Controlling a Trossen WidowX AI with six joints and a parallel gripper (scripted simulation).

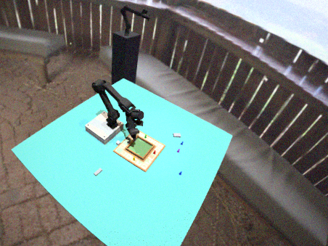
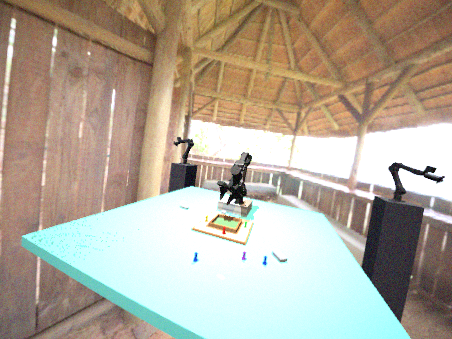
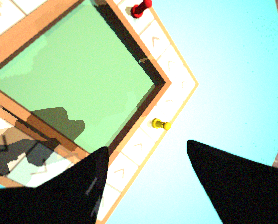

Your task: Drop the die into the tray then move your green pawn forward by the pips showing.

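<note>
My gripper tip is 12 cm past the white die, 11 cm above it and 4 cm to the left of it. Round my gripper tip: yellow pawn 10 cm below, 7 cm ahead, 6 cm to the right; then green felt tray 12 cm below, 4 cm to the left, 3 cm ahead; then green pawn 15 cm to the left, 10 cm below, 1 cm behind.
</note>
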